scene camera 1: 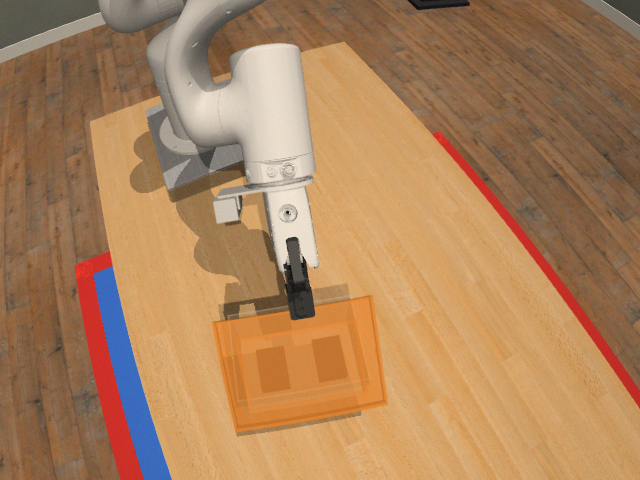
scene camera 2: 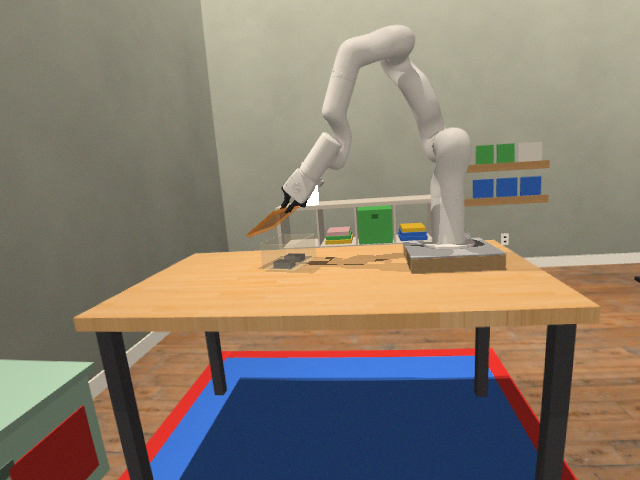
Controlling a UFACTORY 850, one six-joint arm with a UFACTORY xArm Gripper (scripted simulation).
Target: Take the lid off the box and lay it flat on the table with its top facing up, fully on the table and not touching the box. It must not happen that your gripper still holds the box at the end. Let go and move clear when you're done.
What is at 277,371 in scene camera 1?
An orange see-through lid.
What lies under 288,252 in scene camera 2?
A clear box.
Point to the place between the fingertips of the gripper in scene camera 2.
At 284,210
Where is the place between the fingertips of the gripper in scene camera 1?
302,314
